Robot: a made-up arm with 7 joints. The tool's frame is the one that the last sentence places.
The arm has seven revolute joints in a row. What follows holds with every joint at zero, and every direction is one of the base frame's. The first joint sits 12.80 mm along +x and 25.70 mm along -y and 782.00 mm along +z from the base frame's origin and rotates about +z. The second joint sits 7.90 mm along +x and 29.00 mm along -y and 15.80 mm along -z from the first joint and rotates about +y. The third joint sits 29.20 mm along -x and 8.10 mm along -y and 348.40 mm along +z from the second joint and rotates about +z. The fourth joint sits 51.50 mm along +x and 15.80 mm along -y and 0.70 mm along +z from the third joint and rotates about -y. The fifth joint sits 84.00 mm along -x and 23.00 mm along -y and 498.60 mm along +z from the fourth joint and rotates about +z. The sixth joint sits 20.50 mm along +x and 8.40 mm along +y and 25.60 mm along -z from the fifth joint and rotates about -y. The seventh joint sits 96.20 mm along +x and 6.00 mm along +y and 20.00 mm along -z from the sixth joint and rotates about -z. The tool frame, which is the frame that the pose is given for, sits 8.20 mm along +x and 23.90 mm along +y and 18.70 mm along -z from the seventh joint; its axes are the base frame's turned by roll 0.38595, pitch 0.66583 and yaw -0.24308 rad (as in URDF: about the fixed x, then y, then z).
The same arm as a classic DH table. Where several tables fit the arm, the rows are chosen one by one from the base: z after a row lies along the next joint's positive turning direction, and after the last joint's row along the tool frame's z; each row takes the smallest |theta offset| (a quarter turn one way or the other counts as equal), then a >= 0, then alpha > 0; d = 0 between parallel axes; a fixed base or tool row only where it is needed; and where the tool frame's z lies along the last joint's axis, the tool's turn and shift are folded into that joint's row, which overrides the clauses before.
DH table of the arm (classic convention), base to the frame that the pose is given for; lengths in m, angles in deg. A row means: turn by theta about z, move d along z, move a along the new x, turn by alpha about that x. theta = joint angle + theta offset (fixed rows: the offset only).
base (fixed): d 0  theta_offset -63.52  a 0.0287  alpha 0
joint 1: d 0.7662  theta_offset 63.52  a 0.0079  alpha -90
joint 2: d -0.0371  theta_offset 0  a -0.0292  alpha 90
joint 3: d 0.3491  theta_offset 0  a 0.0515  alpha 90
joint 4: d 0.0388  theta_offset 0  a -0.084  alpha -90
joint 5: d 0.473  theta_offset 0  a 0.0205  alpha 90
joint 6: d -0.0144  theta_offset 0  a 0.0962  alpha 90
joint 7: d 0.0259  theta_offset -42.74  a 0.0222  alpha -136.77
tool (fixed): d -0.0175  theta_offset -64.39  a 0  alpha 0

